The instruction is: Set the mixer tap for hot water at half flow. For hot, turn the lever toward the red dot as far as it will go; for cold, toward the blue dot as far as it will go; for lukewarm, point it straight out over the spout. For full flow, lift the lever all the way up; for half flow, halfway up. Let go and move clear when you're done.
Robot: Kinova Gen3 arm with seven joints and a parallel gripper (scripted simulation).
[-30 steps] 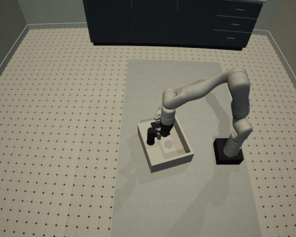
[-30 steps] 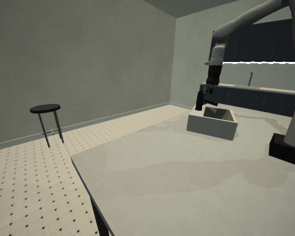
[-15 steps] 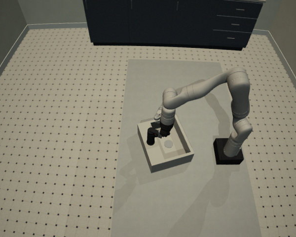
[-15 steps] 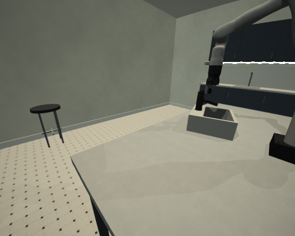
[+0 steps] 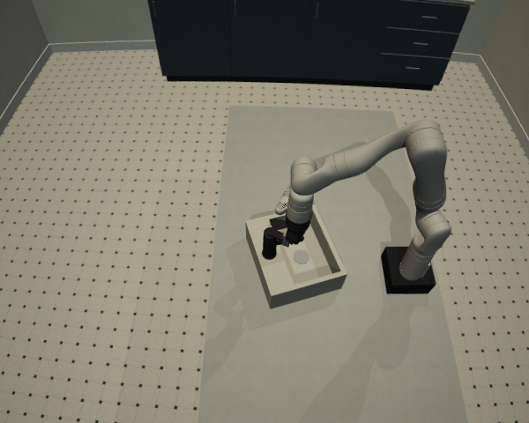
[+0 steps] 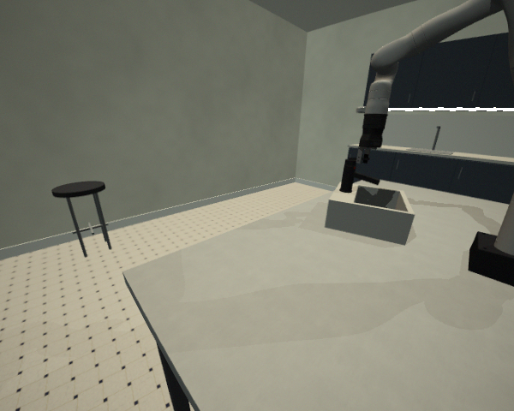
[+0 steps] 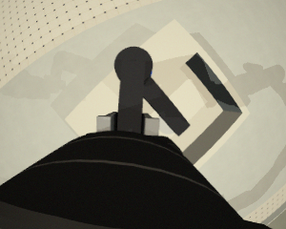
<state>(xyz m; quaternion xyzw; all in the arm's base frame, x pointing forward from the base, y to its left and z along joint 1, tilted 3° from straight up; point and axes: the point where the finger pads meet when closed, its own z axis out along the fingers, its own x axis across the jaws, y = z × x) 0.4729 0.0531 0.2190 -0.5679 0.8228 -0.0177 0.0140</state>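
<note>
Now: the lever 2 cm ahead of my hand and 1 cm to the right of it. Also, from my hand: sink basin: 4 cm behind, 7 cm to the right, 24 cm below.
</note>
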